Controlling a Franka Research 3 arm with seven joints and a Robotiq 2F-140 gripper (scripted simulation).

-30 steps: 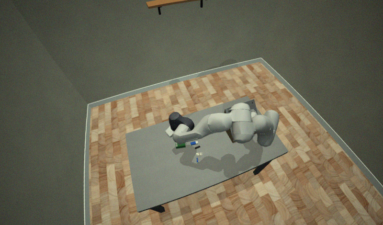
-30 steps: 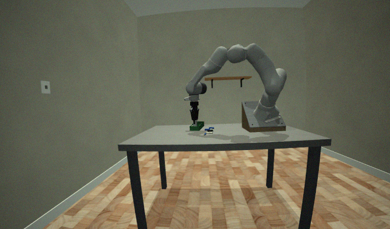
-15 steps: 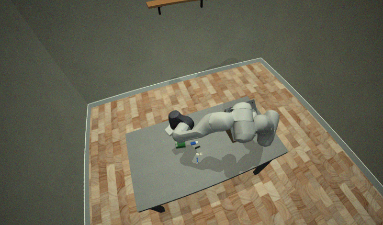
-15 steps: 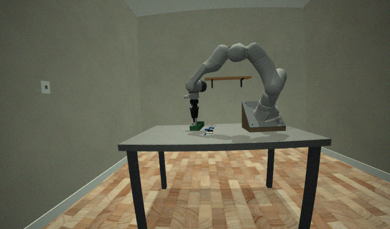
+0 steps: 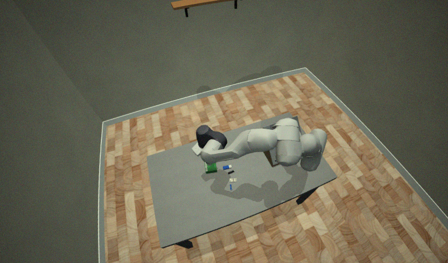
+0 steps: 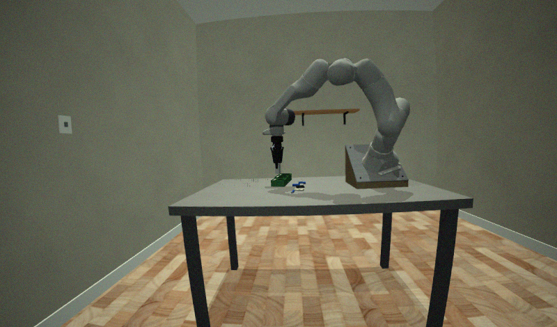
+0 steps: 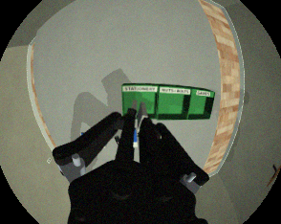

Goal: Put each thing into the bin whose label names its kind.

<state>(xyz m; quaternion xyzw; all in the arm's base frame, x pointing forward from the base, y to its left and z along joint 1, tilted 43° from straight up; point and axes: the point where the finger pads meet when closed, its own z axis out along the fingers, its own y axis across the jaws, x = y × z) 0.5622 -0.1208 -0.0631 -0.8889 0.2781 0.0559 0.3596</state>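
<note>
Right now my hand is 16 cm to the right of the white thing, 11 cm past it and 10 cm above it. The rest, counted from my hand: green bin 9 cm to the right, 9 cm below, 3 cm behind; blue-and-white piece 12 cm behind, 10 cm below, 5 cm to the left; black piece 12 cm behind, 10 cm to the left, 10 cm below.
</note>
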